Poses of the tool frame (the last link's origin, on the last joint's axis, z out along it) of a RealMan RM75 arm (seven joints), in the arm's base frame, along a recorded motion.
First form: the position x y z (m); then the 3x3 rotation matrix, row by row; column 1 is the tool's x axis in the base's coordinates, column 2 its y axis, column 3 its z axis. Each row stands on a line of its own.
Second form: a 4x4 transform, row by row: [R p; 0 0 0 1], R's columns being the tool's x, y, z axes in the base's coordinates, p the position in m. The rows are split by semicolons. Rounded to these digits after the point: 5 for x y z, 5 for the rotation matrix.
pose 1, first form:
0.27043 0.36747 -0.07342
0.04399 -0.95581 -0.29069
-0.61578 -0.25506 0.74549
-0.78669 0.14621 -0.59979
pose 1, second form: 0.04399 -0.95581 -0.29069 0.27043; -0.61578 -0.25506 0.74549 0.36747; -0.78669 0.14621 -0.59979 -0.07342; 0 0 0 1
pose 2, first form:
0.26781 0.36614 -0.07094
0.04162 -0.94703 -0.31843
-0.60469 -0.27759 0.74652
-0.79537 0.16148 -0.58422
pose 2, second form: 0.04162 -0.94703 -0.31843 0.26781; -0.60469 -0.27759 0.74652 0.36614; -0.79537 0.16148 -0.58422 -0.07094; 0 0 0 1
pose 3, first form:
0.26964 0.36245 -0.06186
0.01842 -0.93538 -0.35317
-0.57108 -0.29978 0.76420
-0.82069 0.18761 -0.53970
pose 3, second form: 0.01842 -0.93538 -0.35317 0.26964; -0.57108 -0.29978 0.76420 0.36245; -0.82069 0.18761 -0.53970 -0.06186; 0 0 0 1
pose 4, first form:
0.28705 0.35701 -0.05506
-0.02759 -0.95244 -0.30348
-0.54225 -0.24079 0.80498
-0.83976 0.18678 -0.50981
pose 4, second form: -0.02759 -0.95244 -0.30348 0.28705; -0.54225 -0.24079 0.80498 0.35701; -0.83976 0.18678 -0.50981 -0.05506; 0 0 0 1
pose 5, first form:
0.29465 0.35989 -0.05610
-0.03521 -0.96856 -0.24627
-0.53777 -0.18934 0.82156
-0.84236 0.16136 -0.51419
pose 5, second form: -0.03521 -0.96856 -0.24627 0.29465; -0.53777 -0.18934 0.82156 0.35989; -0.84236 0.16136 -0.51419 -0.05610; 0 0 0 1
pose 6, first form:
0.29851 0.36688 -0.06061
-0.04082 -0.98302 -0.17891
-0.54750 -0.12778 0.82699
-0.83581 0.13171 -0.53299
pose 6, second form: -0.04082 -0.98302 -0.17891 0.29851; -0.54750 -0.12778 0.82699 0.36688; -0.83581 0.13171 -0.53299 -0.06061; 0 0 0 1
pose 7, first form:
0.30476 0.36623 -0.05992
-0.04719 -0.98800 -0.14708
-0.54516 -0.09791 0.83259
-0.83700 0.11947 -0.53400
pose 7, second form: -0.04719 -0.98800 -0.14708 0.30476; -0.54516 -0.09791 0.83259 0.36623; -0.83700 0.11947 -0.53400 -0.05992; 0 0 0 1
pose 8, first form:
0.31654 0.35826 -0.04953
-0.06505 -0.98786 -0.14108
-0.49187 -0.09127 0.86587
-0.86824 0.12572 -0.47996
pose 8, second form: -0.06505 -0.98786 -0.14108 0.31654; -0.49187 -0.09127 0.86587 0.35826; -0.86824 0.12572 -0.47996 -0.04953; 0 0 0 1
